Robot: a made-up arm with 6 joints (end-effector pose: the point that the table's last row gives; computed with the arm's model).
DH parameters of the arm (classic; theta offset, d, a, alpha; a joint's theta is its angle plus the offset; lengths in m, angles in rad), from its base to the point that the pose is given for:
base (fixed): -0.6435 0 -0.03 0
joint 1: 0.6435 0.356 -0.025 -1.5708
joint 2: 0.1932 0 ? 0
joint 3: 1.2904 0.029 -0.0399 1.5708
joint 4: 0 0.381 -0.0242 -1.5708
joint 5: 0 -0.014 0.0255 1.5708
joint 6: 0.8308 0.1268 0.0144 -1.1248
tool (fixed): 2.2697 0.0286 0 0
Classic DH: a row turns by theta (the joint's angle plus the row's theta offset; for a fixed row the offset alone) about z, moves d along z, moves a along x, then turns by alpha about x.
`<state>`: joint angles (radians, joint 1 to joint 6).
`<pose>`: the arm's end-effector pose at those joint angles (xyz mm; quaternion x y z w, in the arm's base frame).
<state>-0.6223 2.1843 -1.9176 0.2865 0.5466 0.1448</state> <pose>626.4 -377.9 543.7 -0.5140 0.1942 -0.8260 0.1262</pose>
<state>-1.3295 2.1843 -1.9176 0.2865 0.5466 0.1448</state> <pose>213.2 -705.5 543.7 0.4149 -0.3602 0.8186 0.1676</pose>
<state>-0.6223 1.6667 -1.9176 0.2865 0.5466 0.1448</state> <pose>467.5 -263.9 907.2 -0.3439 0.0383 -0.9343 0.0857</pose>
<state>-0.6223 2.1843 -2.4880 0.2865 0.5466 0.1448</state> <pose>608.4 -365.0 820.6 -0.3251 0.0220 -0.9419 0.0812</pose>
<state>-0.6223 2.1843 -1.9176 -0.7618 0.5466 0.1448</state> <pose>591.7 -426.7 545.4 0.7499 0.1721 0.6340 0.0783</pose>
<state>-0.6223 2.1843 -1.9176 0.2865 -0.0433 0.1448</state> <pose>646.0 -418.6 611.2 -0.3180 0.0557 -0.9464 0.0067</pose>
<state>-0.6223 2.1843 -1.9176 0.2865 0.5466 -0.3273</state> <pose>623.0 -367.7 535.0 -0.6110 -0.0136 -0.7774 0.1488</pose>
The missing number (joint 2, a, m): -0.4168
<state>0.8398 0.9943 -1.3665 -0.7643 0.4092 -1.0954</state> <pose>166.4 205.3 943.7 0.1096 0.9037 0.4113 0.0463</pose>
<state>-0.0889 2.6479 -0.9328 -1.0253 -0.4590 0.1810</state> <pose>396.1 80.9 -34.5 -0.6493 -0.3218 -0.3846 0.5717</pose>
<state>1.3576 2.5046 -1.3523 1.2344 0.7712 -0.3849</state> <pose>-16.5 626.3 142.7 -0.7489 -0.0930 -0.0265 0.6555</pose>
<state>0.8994 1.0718 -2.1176 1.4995 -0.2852 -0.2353</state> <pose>-4.3 24.9 1250.0 0.3363 0.3112 -0.5541 0.6950</pose>
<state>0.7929 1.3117 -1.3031 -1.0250 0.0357 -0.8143</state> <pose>288.2 360.5 831.7 -0.0239 -0.9311 -0.3640 0.0033</pose>
